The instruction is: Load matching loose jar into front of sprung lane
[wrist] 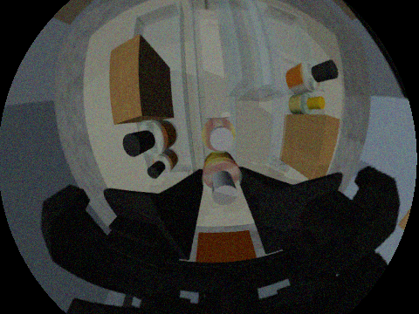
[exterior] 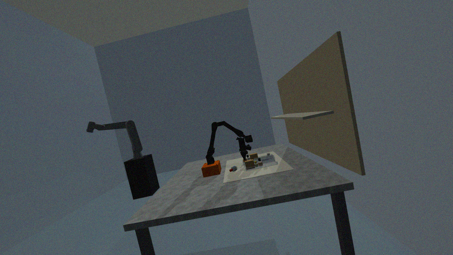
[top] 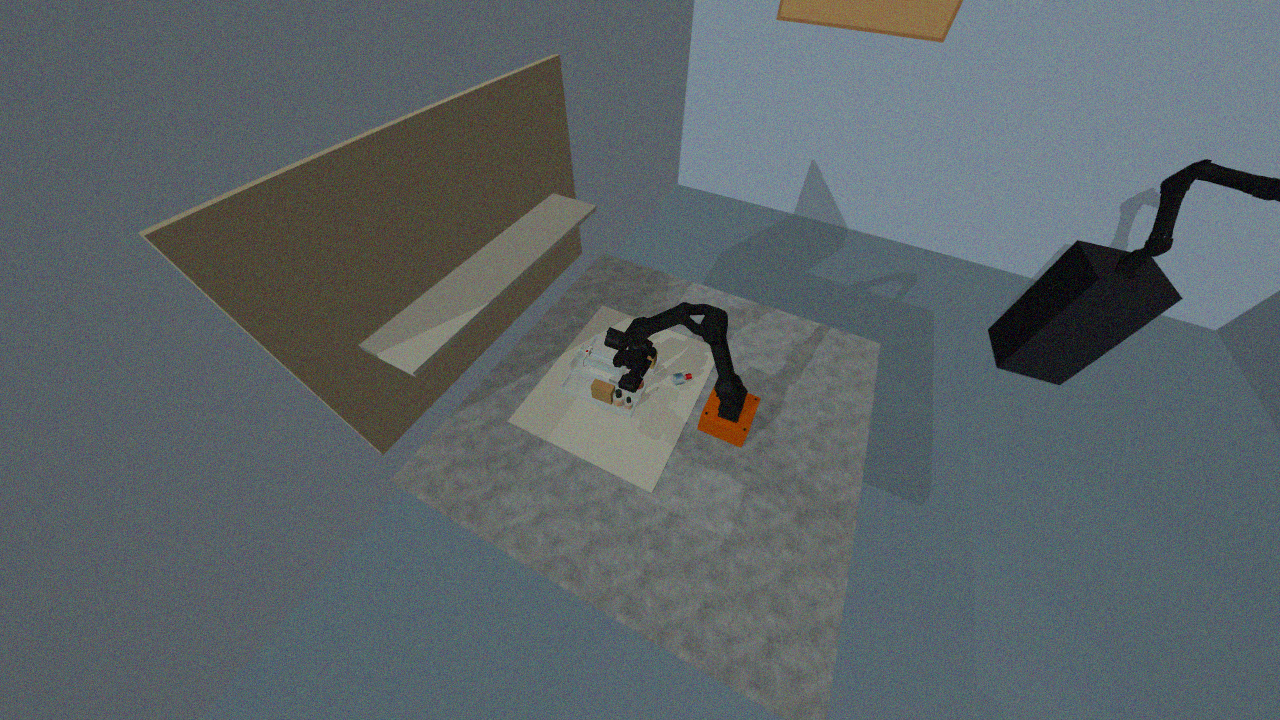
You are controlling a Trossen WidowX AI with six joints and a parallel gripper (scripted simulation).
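Right now my gripper tip is 150 mm short of the clear lane, 40 mm above it and 30 mm to the left of it. Also, from my gripper tip: pusher plate 140 mm ahead, 30 mm to the right.
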